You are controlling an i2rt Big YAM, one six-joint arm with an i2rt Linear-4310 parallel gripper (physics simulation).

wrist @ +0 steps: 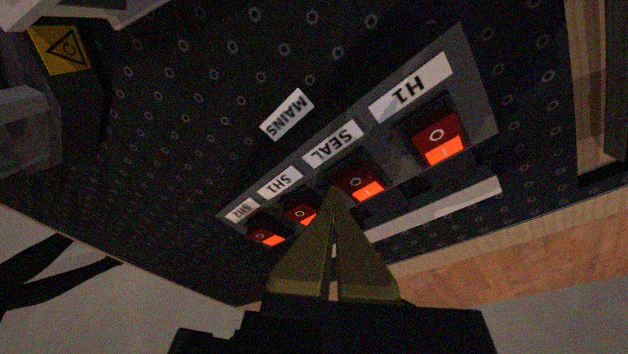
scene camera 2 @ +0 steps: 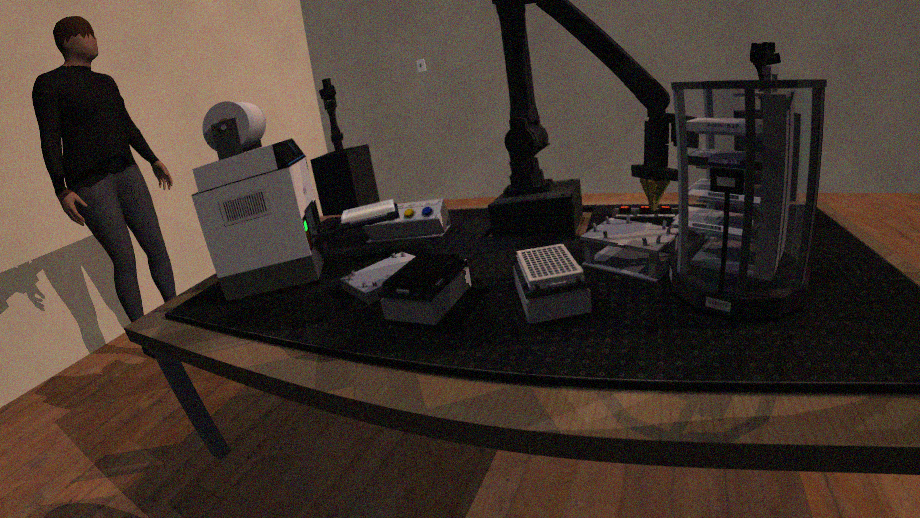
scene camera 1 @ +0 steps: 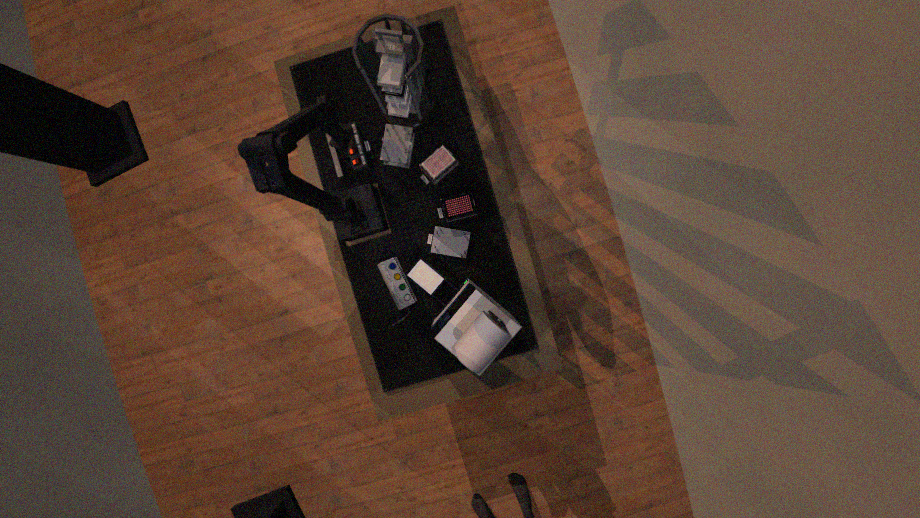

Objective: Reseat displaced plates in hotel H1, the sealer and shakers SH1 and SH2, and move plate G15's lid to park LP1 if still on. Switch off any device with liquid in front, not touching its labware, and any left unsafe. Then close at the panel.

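Where they show: gripper, fingertip midpoint: (wrist: 334, 190) (scene camera 2: 653, 210) (scene camera 1: 352, 147); arm's base, link origin: (scene camera 2: 529, 190) (scene camera 1: 354, 217).
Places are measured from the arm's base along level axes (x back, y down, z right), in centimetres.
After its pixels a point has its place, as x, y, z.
My gripper (scene camera 2: 654, 204) @[-10.5, 3.6, -30.4] (wrist: 334, 190) @[-10.5, 3.6, -30.4] is shut and empty, pointing down at the mains strip (scene camera 1: 358, 144) @[-13.3, 4.0, -30.6] (wrist: 477, 107) @[-9.1, 4.0, -21.1]. In the wrist view its tip overlaps the gap between the SEAL switch (wrist: 361, 181) @[-10.3, 2.9, -28.2] and the SH1 switch (wrist: 299, 212) @[-11.3, 2.8, -33.3]; contact cannot be told. These, the SH2 switch (wrist: 265, 234) @[-11.5, 2.9, -37.9] and the H1 switch (wrist: 437, 137) @[-9.9, 2.8, -23.5] show lit orange I halves. The round hotel (scene camera 1: 355, 54) @[-29.8, -25.4, -43.5] (scene camera 2: 817, 141) @[-49.9, -17.3, -48.4] holds stacked plates. The sealer (scene camera 1: 450, 334) @[-22.0, -25.0, 56.2] (scene camera 2: 251, 238) @[-40.3, -6.2, 54.8] carries a roll. A pale well plate (scene camera 1: 439, 162) @[-43.1, 1.7, -7.6] (scene camera 2: 547, 262) @[-43.0, 1.3, -7.9] sits on a grey block. Shaker labels are unreadable.
A button panel (scene camera 1: 397, 283) @[-5.6, 1.3, 33.4] (scene camera 2: 405, 226) @[-7.8, 4.7, 32.0] stands beside a white slab (scene camera 1: 425, 276) @[-18.8, -4.1, 35.4] (scene camera 2: 370, 212) @[-22.2, -3.9, 33.0]. A raised silver platform (scene camera 1: 397, 146) @[-29.1, 2.0, -21.6] (scene camera 2: 630, 232) @[-29.0, 2.0, -22.8] stands between strip and hotel. A low silver platform (scene camera 1: 450, 242) @[-33.7, 5.6, 26.0] and a dark-topped block (scene camera 1: 459, 205) @[-43.6, 1.1, 13.1] (scene camera 2: 424, 276) @[-46.5, 1.3, 11.6] stand nearer the sealer.
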